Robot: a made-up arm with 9 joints. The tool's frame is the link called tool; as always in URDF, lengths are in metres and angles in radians.
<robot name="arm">
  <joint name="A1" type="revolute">
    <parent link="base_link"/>
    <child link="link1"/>
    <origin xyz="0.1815 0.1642 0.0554" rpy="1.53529 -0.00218 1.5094"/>
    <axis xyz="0 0 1"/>
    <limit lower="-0.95" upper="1.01" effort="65" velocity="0.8"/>
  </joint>
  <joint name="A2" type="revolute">
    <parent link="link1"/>
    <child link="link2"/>
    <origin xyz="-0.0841 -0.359 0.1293" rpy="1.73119 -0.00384 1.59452"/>
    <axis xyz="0 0 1"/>
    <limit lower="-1.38" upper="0.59" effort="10" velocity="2.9"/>
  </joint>
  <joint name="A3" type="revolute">
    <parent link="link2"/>
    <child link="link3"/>
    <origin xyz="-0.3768 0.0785 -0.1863" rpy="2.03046 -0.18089 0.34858"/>
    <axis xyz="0 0 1"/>
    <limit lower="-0.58" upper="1.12" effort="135" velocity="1.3"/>
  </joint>
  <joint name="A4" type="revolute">
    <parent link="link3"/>
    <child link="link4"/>
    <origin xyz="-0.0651 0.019 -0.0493" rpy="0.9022 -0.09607 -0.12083"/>
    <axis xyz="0 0 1"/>
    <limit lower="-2.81" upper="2.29" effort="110" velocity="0.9"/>
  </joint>
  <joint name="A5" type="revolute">
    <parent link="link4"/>
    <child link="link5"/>
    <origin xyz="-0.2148 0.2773 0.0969" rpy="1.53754 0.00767 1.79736"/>
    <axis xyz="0 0 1"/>
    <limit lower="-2.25" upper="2.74" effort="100" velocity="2.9"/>
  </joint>
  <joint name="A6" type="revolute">
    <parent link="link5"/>
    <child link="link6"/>
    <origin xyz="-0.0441 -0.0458 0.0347" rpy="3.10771 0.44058 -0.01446"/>
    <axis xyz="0 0 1"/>
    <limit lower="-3.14" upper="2.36" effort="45" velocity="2.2"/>
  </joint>
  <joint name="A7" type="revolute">
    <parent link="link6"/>
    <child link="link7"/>
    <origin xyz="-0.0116 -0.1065 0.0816" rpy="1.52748 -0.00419 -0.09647"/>
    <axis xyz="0 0 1"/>
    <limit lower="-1.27" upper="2.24" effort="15" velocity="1.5"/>
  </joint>
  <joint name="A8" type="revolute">
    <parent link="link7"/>
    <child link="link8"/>
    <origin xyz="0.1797 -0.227 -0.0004" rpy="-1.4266 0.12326 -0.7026"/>
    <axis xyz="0 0 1"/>
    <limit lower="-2.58" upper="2.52" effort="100" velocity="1.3"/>
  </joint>
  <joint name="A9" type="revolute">
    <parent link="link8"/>
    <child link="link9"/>
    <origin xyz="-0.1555 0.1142 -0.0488" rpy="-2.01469 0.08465 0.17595"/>
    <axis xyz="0 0 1"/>
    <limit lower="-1.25" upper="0.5" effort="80" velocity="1.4"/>
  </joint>
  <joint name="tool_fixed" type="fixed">
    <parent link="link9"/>
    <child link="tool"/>
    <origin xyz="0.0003 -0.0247 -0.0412" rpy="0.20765 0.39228 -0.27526"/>
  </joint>
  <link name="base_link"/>
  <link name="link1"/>
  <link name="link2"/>
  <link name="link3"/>
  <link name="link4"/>
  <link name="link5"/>
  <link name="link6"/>
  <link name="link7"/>
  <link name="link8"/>
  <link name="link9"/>
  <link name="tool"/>
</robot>
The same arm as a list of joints. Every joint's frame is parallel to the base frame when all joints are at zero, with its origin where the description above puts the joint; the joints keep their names.
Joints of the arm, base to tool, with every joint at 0 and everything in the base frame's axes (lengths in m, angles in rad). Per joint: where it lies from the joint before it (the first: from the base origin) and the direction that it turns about. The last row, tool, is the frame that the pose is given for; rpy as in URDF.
A1: axis 0.997482 -0.061399 0.035499 origin 0.1815 0.1642 0.0554
A2: axis -0.099602 0.994816 0.0205 origin 0.1366 -0.0919 -0.3544
A3: axis -0.77972 -0.523814 0.343009 origin 0.1091 -0.1686 -0.3775
A4: axis -0.094898 -0.993277 0.066298 origin 0.0093 0.0292 -0.078
A5: axis 0.0488 0.0285 0.998402 origin -0.3335 -0.0741 -0.1255
A6: axis 0.3826 -0.0433 -0.922899 origin 0.0503 0.0419 0.0311
A7: axis -y origin 0.0306 -0.1106 -0.0705
A8: axis -0.314406 -0.142603 -0.938517 origin -0.2535 0.0004 0.1398
A9: axis 0.382296 0.90419 0.190498 origin 0.1708 0.1 -0.0204
tool: origin -0.0222 -0.0298 -0.0305 rpy 1.5708 0 -3.1416
Joint limits (rad, base to tool): -0.95..1.01 -1.38..0.59 -0.58..1.12 -2.81..2.29 -2.25..2.74 -3.14..2.36 -1.27..2.24 -2.58..2.52 -1.25..0.5

